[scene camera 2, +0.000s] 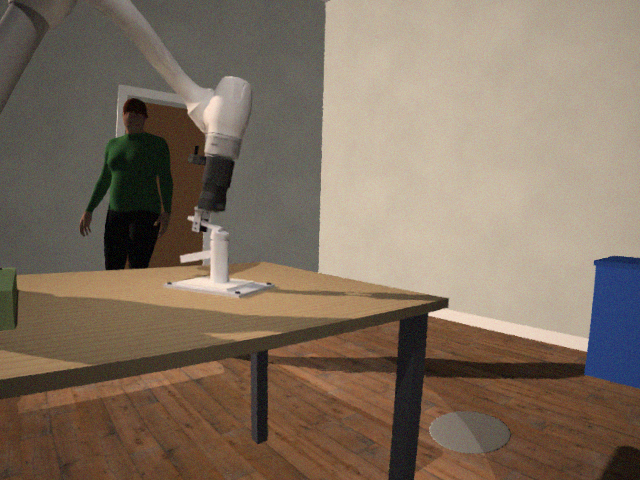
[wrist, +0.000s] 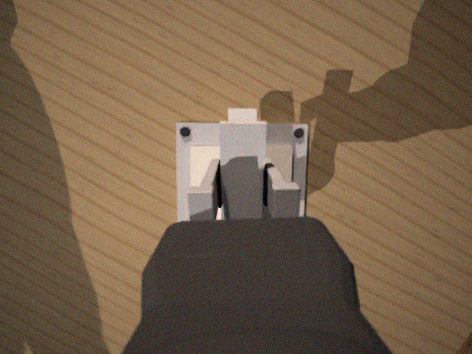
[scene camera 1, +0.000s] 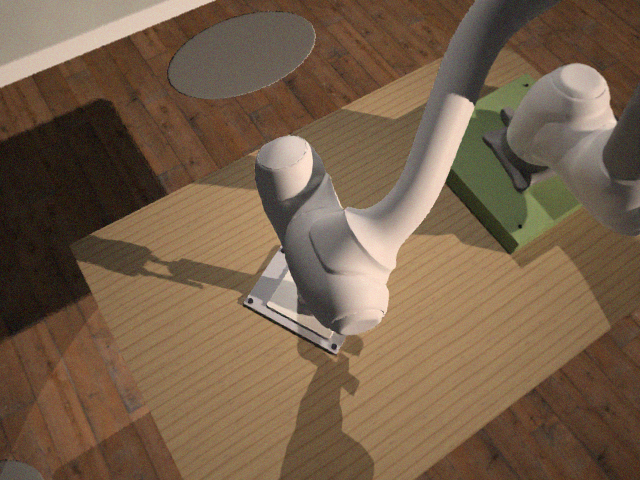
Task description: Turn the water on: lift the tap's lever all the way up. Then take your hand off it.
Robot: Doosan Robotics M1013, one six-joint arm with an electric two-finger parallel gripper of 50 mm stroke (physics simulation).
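Observation:
The white tap stands upright on its base plate, with its spout pointing left in scene camera 2. The lever on top slopes upward from the post to its free end, clearly above the spout. My gripper is shut on the lever near that free end, one finger on each side of it. In scene camera 1 my wrist hides the fingers, the lever and most of the tap.
The base plate lies on a wooden table. A green block with a dark grey part on it is farther along the table. A person in green stands behind the table. A blue bin stands at the right.

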